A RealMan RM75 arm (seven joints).
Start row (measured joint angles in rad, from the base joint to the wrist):
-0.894, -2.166, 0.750, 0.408, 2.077, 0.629, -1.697
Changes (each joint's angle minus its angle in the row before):
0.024, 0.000, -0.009, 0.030, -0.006, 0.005, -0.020
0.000, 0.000, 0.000, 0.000, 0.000, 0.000, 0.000
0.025, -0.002, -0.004, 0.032, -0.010, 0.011, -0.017
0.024, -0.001, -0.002, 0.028, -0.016, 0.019, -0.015
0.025, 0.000, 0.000, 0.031, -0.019, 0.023, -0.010
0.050, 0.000, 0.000, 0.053, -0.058, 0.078, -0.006
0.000, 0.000, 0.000, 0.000, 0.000, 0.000, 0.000
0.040, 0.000, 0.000, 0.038, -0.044, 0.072, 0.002
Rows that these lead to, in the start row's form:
-0.870, -2.166, 0.741, 0.438, 2.071, 0.634, -1.717
-0.870, -2.166, 0.741, 0.438, 2.071, 0.634, -1.717
-0.845, -2.168, 0.737, 0.470, 2.061, 0.645, -1.734
-0.821, -2.169, 0.735, 0.498, 2.045, 0.664, -1.749
-0.796, -2.169, 0.735, 0.529, 2.026, 0.687, -1.759
-0.746, -2.169, 0.735, 0.582, 1.968, 0.765, -1.765
-0.746, -2.169, 0.735, 0.582, 1.968, 0.765, -1.765
-0.706, -2.169, 0.735, 0.620, 1.924, 0.837, -1.763

